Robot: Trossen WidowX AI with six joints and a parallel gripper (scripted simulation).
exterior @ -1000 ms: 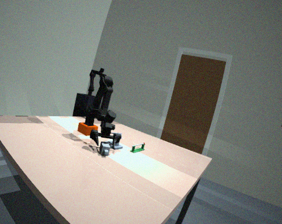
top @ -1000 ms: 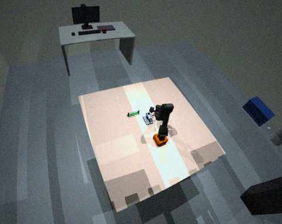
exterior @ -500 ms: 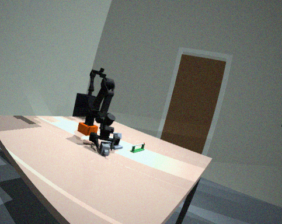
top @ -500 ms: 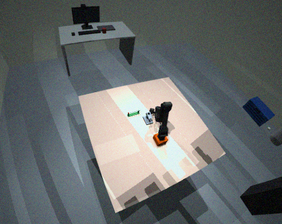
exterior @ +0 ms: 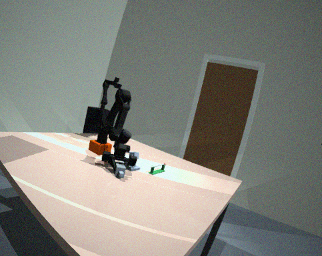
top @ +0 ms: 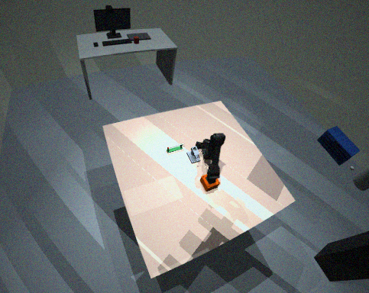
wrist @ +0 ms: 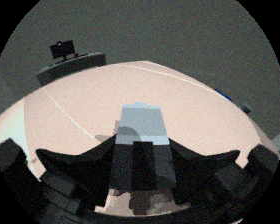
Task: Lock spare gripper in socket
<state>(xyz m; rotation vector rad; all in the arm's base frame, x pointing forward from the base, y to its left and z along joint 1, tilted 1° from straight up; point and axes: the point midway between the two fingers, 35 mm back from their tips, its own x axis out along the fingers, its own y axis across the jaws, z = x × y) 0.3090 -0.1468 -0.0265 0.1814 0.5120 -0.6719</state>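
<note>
Now: the mount 6 cm behind my gripper tip, 16 cm to the left of it and 2 cm above it. From my gripper tip the other things lie so: green cradle (6 cm ahead, 28 cm to the left); then spare gripper (right at my gripper tip).
</note>
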